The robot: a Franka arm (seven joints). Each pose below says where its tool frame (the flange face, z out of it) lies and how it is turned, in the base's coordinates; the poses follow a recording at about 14 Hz.
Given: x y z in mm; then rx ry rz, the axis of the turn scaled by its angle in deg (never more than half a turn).
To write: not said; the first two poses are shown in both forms.
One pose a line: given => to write
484 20 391 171.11 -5.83 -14.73 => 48.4 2.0 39.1 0.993 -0.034 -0.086 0.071
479 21 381 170.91 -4.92 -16.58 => 47.9 2.1 38.1 0.992 -0.029 -0.096 0.072
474 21 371 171.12 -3.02 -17.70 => 47.4 2.1 37.1 0.992 -0.018 -0.103 0.069
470 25 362 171.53 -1.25 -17.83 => 47.0 2.5 36.2 0.992 -0.007 -0.103 0.066
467 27 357 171.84 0.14 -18.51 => 46.7 2.7 35.7 0.992 0.001 -0.107 0.062
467 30 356 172.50 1.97 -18.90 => 46.7 3.0 35.6 0.992 0.011 -0.109 0.056
